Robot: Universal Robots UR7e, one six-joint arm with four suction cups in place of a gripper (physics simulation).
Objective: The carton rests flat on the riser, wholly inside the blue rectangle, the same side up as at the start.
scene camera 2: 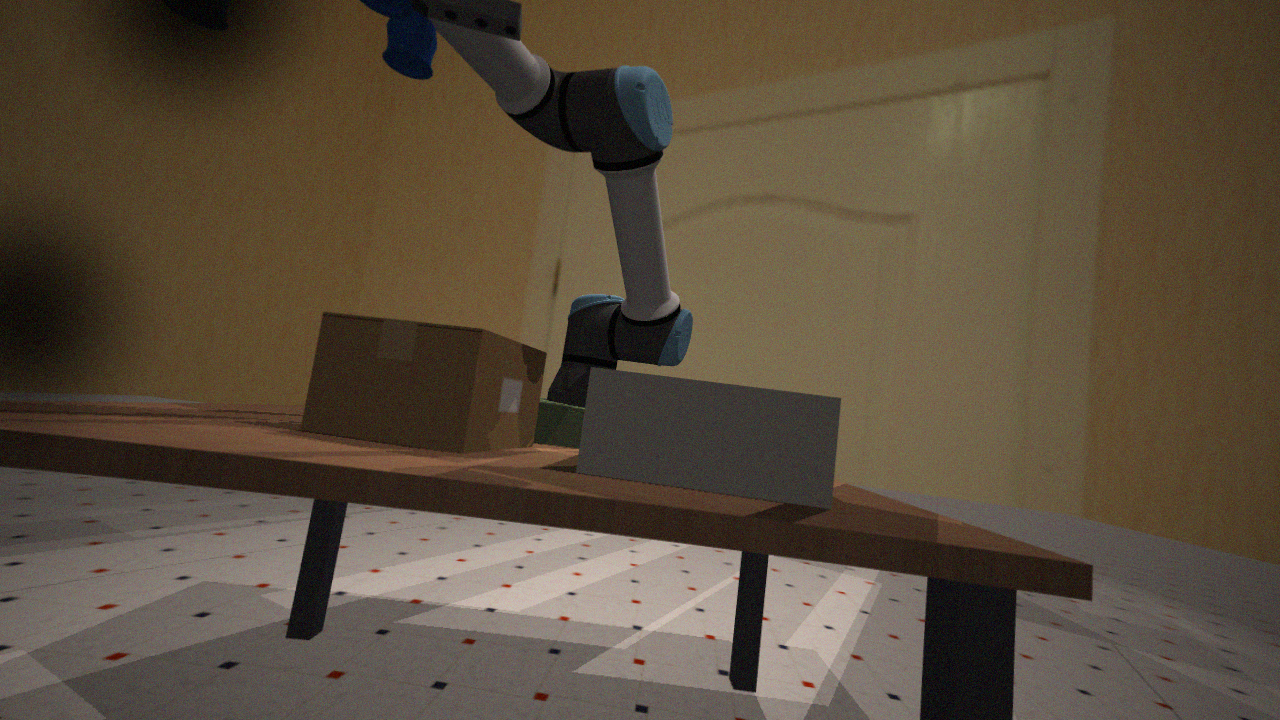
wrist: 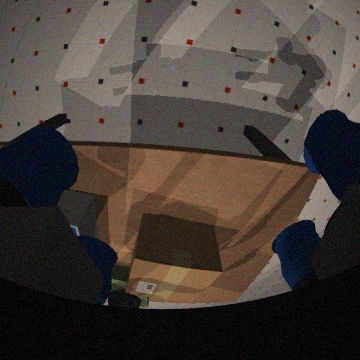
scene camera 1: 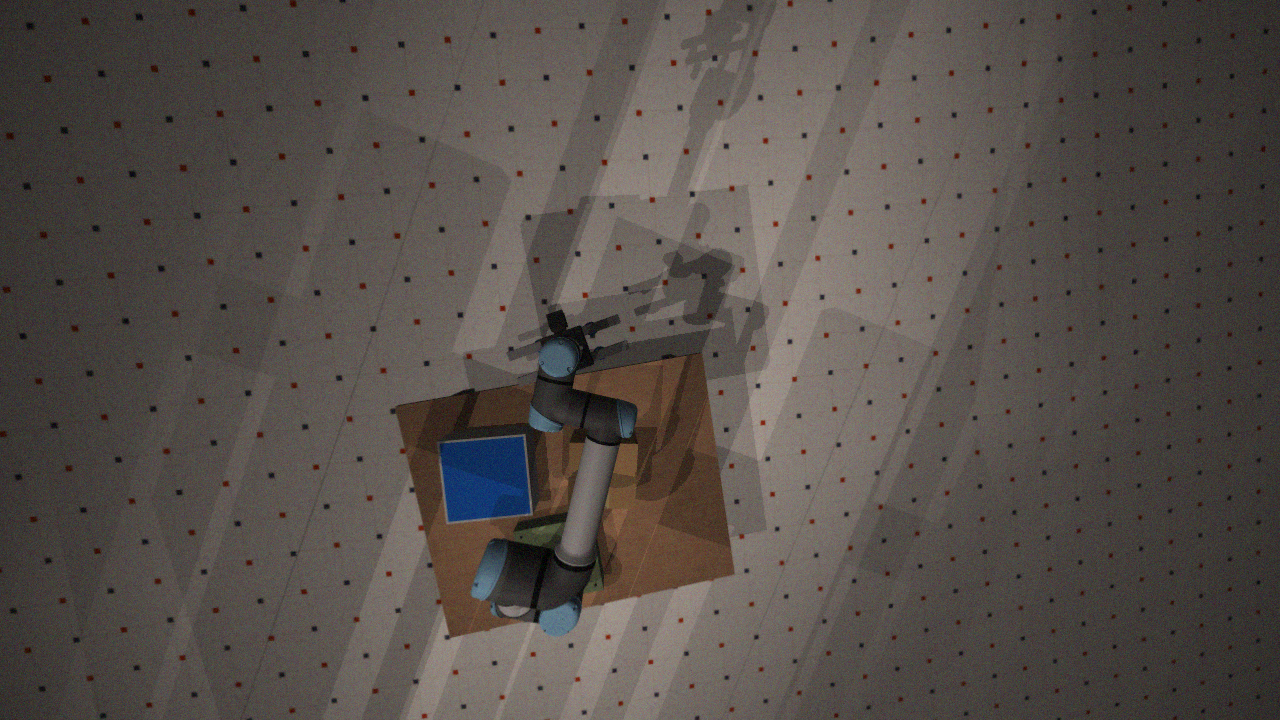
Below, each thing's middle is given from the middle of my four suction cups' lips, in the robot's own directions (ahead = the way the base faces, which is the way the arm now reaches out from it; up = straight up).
The brown cardboard carton (scene camera 2: 459,389) lies 44 cm behind my suction cup, 4 cm to the left of it and 25 cm below it. The rest, counted from my suction cup: grey riser (scene camera 2: 768,444) (34 cm behind, 41 cm to the left, 27 cm below).
